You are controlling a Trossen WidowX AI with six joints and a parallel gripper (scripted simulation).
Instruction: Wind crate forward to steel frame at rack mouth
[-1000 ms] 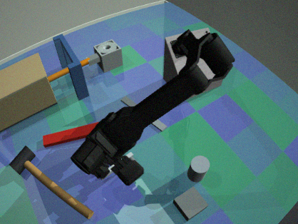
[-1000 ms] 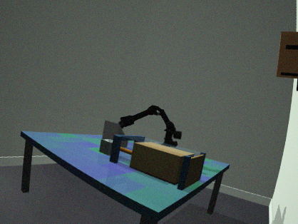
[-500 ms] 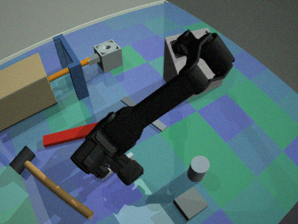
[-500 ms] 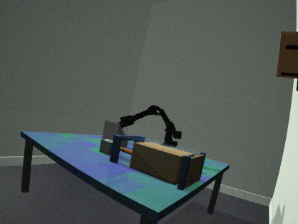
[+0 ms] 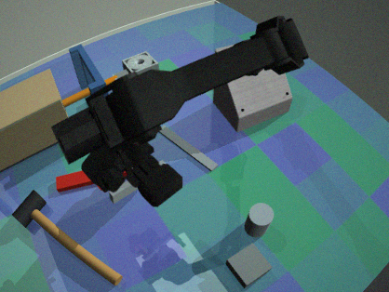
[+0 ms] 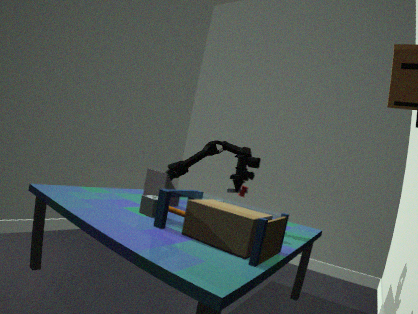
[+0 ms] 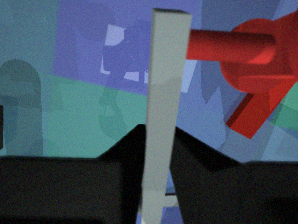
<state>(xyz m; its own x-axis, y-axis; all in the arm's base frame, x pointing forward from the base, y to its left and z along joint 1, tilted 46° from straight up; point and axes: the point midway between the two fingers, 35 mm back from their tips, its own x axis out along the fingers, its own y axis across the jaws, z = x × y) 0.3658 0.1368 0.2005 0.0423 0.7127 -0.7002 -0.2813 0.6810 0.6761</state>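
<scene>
My gripper tip is now 6 cm short of the red knob, 2 cm to the left of it and 2 cm below it. The rest, counted from my gripper tip: grey flat bar: 17 cm behind, 15 cm to the right, 16 cm below; then crank handle: 1 cm ahead, 1 cm above; then red bar: 8 cm ahead, 18 cm to the right, 16 cm below.
</scene>
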